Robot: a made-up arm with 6 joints. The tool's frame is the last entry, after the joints. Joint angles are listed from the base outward.
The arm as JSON. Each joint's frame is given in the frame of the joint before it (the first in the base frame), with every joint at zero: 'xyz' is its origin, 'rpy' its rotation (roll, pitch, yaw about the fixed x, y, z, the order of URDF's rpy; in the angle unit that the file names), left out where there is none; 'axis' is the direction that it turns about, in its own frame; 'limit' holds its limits. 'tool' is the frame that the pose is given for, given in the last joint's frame.
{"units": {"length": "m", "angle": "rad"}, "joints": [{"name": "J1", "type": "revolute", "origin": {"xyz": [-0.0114, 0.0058, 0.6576], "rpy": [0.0, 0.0, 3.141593]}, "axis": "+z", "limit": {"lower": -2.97, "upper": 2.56}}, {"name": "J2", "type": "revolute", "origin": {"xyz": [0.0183, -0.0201, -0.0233], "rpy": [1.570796, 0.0, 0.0]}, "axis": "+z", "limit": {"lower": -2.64, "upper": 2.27}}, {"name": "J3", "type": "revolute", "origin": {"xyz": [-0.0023, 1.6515, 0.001], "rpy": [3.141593, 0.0, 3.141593]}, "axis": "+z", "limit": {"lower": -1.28, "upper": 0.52}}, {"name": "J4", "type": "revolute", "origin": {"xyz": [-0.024, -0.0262, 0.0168], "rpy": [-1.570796, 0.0, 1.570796]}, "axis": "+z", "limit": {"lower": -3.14, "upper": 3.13}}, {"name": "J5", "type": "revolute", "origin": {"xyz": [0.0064, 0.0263, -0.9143], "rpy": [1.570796, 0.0, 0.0]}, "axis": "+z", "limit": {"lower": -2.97, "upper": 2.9}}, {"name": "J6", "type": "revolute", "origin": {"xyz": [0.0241, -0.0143, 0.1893], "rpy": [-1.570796, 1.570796, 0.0]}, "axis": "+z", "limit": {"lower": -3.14, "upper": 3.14}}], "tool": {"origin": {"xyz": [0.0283, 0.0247, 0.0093], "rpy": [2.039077, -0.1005, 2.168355]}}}
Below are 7 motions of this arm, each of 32 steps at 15 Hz.
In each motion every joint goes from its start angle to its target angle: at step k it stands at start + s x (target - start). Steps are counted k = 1, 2, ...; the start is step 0. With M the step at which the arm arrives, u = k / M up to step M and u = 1 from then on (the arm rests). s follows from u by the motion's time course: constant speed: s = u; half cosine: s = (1 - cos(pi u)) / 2; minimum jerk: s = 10 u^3 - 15 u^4 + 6 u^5.
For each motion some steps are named. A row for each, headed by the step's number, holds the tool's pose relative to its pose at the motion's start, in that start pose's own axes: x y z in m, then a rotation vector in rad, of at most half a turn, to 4 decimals.
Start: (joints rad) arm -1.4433 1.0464 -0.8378 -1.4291 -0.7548 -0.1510
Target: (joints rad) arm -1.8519 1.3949 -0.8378 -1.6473 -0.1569 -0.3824
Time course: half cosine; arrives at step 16
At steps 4, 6, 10, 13, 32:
4: -0.0705 -0.0043 -0.0299 -0.0070 -0.1472 0.0020
6: -0.1462 -0.0139 -0.0671 -0.0080 -0.3092 0.0106
10: -0.3117 -0.0579 -0.1676 0.0210 -0.6824 0.0543
13: -0.3981 -0.0979 -0.2316 0.0604 -0.8915 0.0932
32: -0.4283 -0.1156 -0.2560 0.0799 -0.9674 0.1099

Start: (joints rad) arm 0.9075 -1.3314 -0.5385 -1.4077 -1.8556 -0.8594
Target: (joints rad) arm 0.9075 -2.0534 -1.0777 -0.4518 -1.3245 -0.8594
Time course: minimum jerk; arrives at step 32
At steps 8, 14, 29, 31, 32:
8: 0.0792 -0.0601 -0.0509 0.0806 -0.0512 -0.0670
14: 0.2616 -0.2288 -0.2091 0.3009 -0.1704 -0.2664
29: 0.4724 -0.6017 -0.6194 0.7864 -0.3244 -0.7629
31: 0.4733 -0.6058 -0.6242 0.7920 -0.3253 -0.7688
32: 0.4733 -0.6060 -0.6245 0.7922 -0.3253 -0.7691

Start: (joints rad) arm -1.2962 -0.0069 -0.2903 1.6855 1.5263 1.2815
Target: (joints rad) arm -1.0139 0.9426 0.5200 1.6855 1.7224 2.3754
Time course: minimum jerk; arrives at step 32
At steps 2, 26, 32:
2: -0.0003 0.0010 0.0033 0.0013 0.0019 -0.0008
26: -0.7275 -0.0090 1.2912 0.4733 0.9060 -0.1401
32: -0.7932 -0.0320 1.3376 0.4907 0.9558 -0.1364

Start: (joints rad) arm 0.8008 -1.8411 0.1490 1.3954 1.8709 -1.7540
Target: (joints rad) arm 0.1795 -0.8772 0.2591 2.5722 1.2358 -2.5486
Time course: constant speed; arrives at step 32
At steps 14, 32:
14: 0.9096 -0.4742 -0.1545 -0.0905 -0.3983 1.0291
32: 2.1641 -0.3289 0.0906 -0.1102 -0.3774 2.3009

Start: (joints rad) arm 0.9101 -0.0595 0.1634 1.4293 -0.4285 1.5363
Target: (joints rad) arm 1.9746 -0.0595 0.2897 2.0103 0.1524 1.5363
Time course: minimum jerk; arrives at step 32
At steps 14, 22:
14: 0.1727 0.0658 -0.2779 0.4941 0.2258 0.3255
22: 0.3318 0.2998 -0.5153 0.9931 0.4716 0.7510

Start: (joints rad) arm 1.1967 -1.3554 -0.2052 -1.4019 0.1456 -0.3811
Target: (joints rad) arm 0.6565 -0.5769 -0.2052 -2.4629 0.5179 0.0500
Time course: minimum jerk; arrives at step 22
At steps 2, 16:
2: 0.0060 -0.0068 0.0025 0.0062 -0.0014 -0.0012
16: 0.4939 -0.9987 -0.1266 0.9493 -0.3110 -0.3787

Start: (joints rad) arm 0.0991 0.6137 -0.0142 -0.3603 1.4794 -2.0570
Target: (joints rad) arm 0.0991 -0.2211 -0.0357 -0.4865 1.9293 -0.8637
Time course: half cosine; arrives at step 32
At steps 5, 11, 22, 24, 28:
5: 0.0038 0.0149 0.0848 -0.0641 0.0457 -0.0416
11: 0.0085 0.0955 0.3710 -0.2748 0.1814 -0.2202
22: -0.0390 0.4720 0.9937 -0.6599 0.3303 -0.8540
24: -0.0531 0.5460 1.0705 -0.6921 0.3257 -0.9630
28: -0.0762 0.6591 1.1722 -0.7245 0.3064 -1.1223

